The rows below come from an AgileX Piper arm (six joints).
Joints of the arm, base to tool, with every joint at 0 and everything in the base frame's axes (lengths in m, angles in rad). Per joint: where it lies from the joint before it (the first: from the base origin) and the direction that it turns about. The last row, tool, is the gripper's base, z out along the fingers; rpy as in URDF.
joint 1: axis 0 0 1 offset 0.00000 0.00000 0.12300
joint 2: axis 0 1 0 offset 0.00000 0.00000 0.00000
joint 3: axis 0 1 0 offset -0.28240 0.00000 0.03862
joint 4: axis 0.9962 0 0.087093 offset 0.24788 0.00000 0.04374
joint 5: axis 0 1 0 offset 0.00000 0.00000 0.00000
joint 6: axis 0.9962 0 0.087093 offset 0.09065 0.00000 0.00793
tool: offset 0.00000 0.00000 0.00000 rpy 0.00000 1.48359 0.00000
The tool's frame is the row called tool.
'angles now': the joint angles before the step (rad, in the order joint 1, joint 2, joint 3, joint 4, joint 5, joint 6). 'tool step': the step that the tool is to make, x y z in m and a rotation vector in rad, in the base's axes. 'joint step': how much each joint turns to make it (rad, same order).
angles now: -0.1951 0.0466 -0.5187 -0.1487 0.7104 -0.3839
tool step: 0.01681 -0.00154 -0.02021 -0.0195 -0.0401 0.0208
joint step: -0.0001 0.0000 0.1156 0.0001 -0.1604 0.0000
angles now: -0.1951 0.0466 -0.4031 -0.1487 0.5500 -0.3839
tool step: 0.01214 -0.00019 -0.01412 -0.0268 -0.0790 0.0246
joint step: 0.0001 0.0000 0.0973 -0.0010 -0.1819 0.0003
